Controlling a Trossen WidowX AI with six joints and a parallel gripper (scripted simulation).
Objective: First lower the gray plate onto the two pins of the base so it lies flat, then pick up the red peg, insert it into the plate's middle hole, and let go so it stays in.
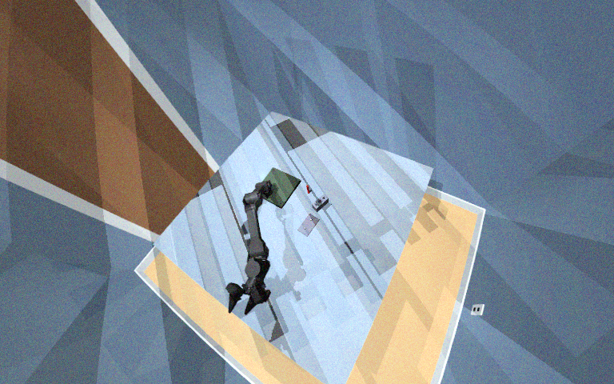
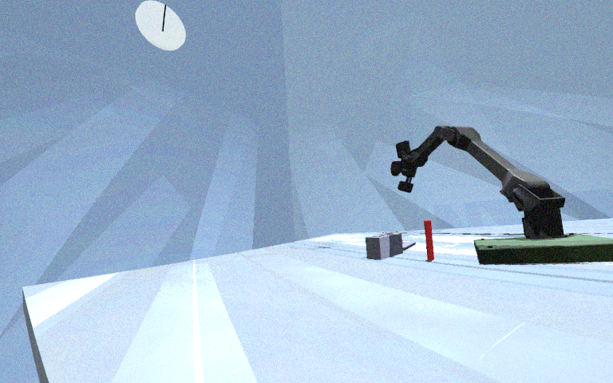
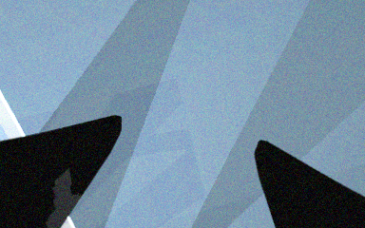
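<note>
Right now my gripper tip is 660 mm to the right of the gray plate, 230 mm above it and 50 mm past it. From my gripper tip the other things lie so: red peg: 690 mm to the left, 230 mm below, 150 mm behind; then base: 510 mm to the left, 260 mm below, 40 mm behind.
</note>
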